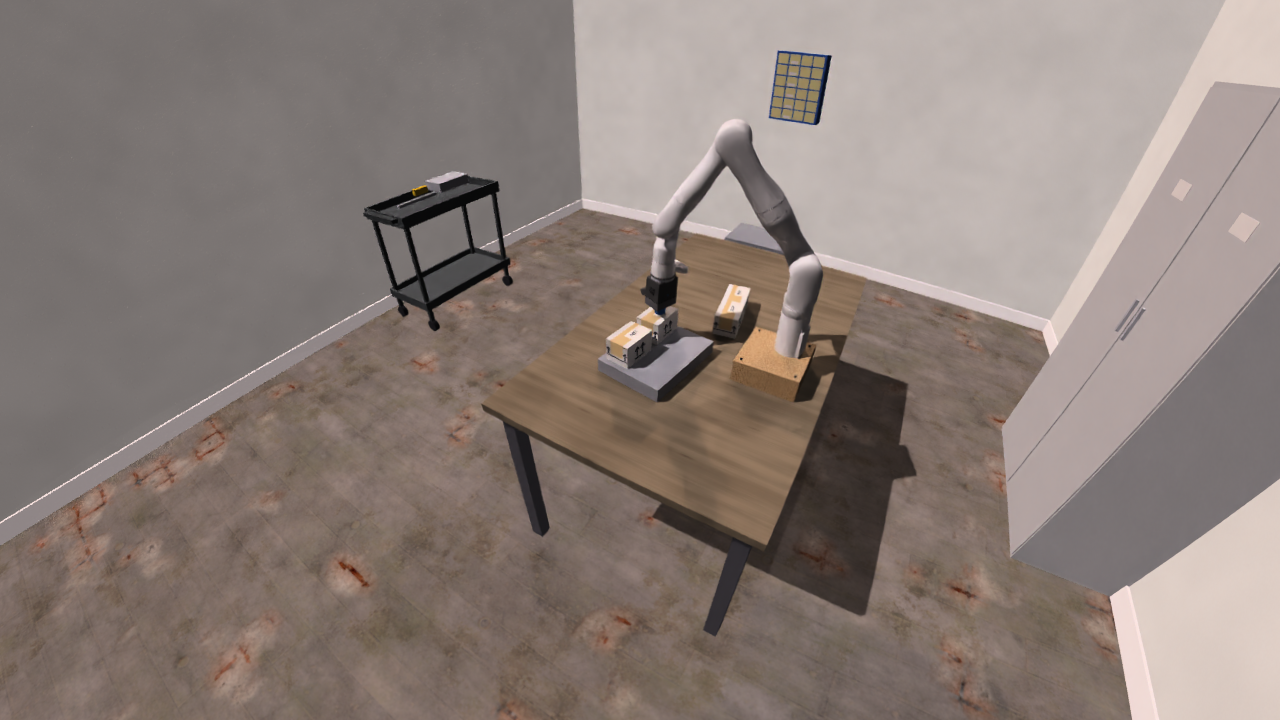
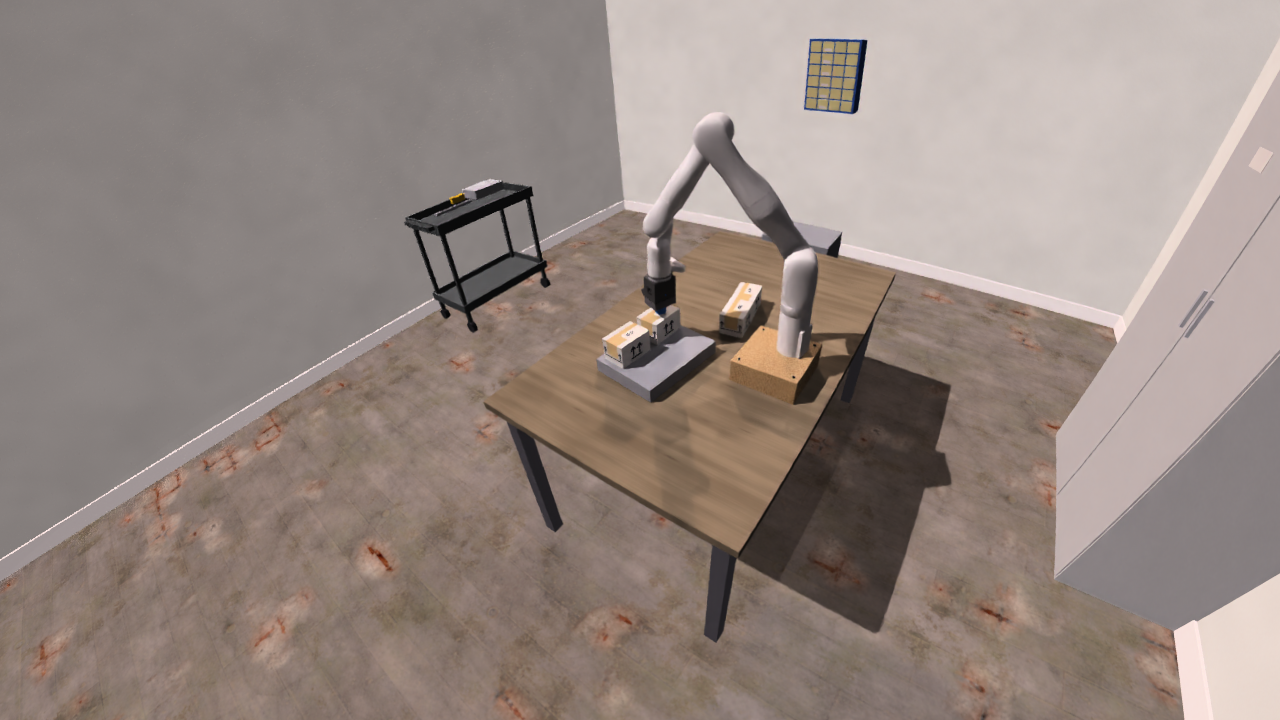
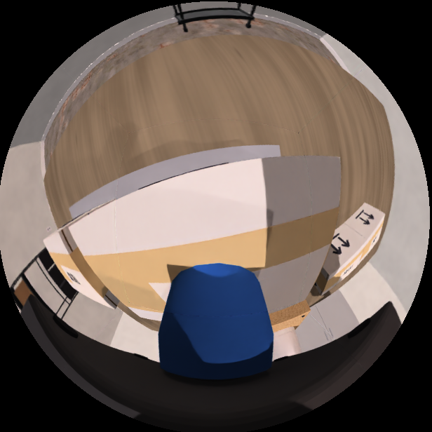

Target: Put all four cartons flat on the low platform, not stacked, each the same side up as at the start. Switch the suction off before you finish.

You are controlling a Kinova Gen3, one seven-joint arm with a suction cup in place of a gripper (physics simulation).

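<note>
My suction cup is on top of a white carton with orange tape. It holds this carton level at the back left part of the grey low platform; whether the underside touches cannot be told. A second carton lies flat on the platform's front left part, close to the held one. Two more cartons, a far one and a near one, lie end to end on the table.
The wooden base block of my arm stands on the table, right of the platform. The two table cartons are behind this block. A black trolley stands away at the left. A tall cupboard stands at the right.
</note>
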